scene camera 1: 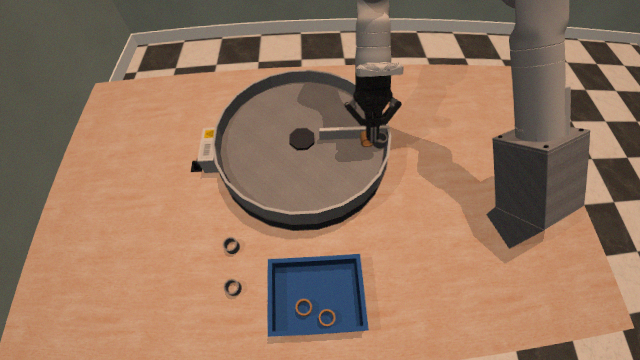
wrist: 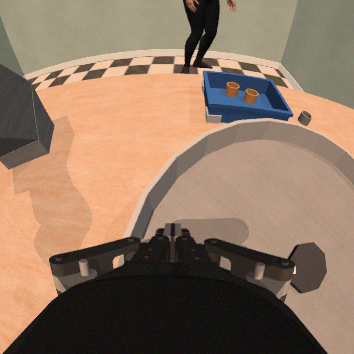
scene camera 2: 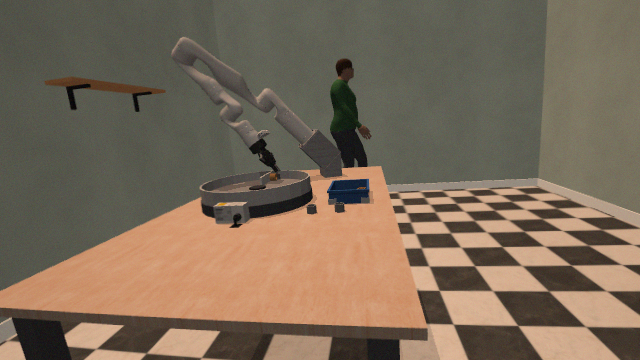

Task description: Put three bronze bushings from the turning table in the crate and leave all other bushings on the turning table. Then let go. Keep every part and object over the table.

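Places are measured from the arm's base along level axes (x left, y back, z up), in centimetres.
Pixels of known places: gripper, fingertip midpoint: (scene camera 1: 372,141) (wrist: 172,233) (scene camera 2: 278,172); arm's base, origin of the base link: (scene camera 1: 539,133) (scene camera 2: 307,138).
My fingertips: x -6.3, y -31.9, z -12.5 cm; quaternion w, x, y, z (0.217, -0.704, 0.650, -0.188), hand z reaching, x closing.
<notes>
Ahead of a thing's pixels: the offset from my fingertips to its middle. "pt": to the spot under its first point.
The grey turning table (scene camera 1: 295,216) (scene camera 2: 255,193) (wrist: 246,130) stands mid-table. My gripper (scene camera 1: 371,134) (scene camera 2: 275,171) (wrist: 172,233) is shut and empty, tips low over the disc's right side by the grey bar @(pt dx -3.2, dy -7.2, dz -1.1 cm) (scene camera 1: 340,133). One bronze bushing @(dx -2.3, dy -0.8, dz -2.0 cm) (scene camera 1: 365,142) (scene camera 2: 271,176) peeks out just left of and below the fingertips. A dark grey bushing @(dx -2.2, dy +2.4, dz -2.3 cm) (scene camera 1: 381,138) sits right of them by the rim. Both are hidden in the wrist view. The blue crate @(dx +32.9, dy -13.0, dz -6.4 cm) (scene camera 1: 313,260) (scene camera 2: 348,193) (wrist: 246,113) holds two bronze bushings (scene camera 1: 303,307) (scene camera 1: 326,317) @(dx +37.2, dy -10.8, dz -7.1 cm) (wrist: 232,89) @(dx +35.2, dy -15.4, dz -7.1 cm) (wrist: 251,95).
Two dark bushings @(dx +22.3, dy -31.7, dz -7.6 cm) (scene camera 1: 231,246) @(dx +31.4, dy -30.4, dz -7.6 cm) (scene camera 1: 232,287) (scene camera 2: 311,208) (scene camera 2: 338,206) stand on the table left of the crate; one shows in the wrist view (wrist: 305,118). The robot base (scene camera 1: 536,178) stands at the right. A control box @(pt dx -0.8, dy -39.9, dz -3.0 cm) (scene camera 1: 206,147) is on the turntable's left. A person in green (scene camera 2: 344,111) stands beyond the table.
</notes>
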